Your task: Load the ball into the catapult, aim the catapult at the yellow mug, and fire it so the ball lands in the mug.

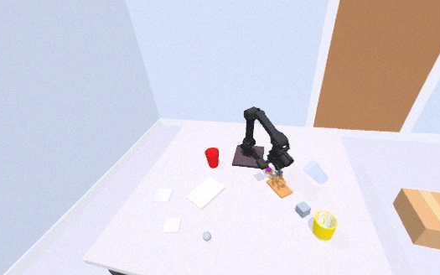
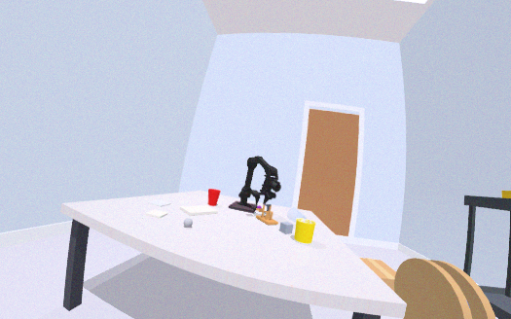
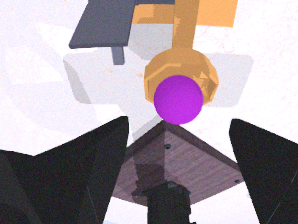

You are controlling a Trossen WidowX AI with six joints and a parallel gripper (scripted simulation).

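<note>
Now: gripper tip 20 mm above the purple ball. From my gripper tip the other things lie so: wooden catapult: 30 mm ahead, 60 mm to the left, 30 mm below; grey cube: 180 mm ahead, 230 mm to the left, 60 mm below; red cup: 30 mm ahead, 370 mm to the right, 50 mm below.
</note>
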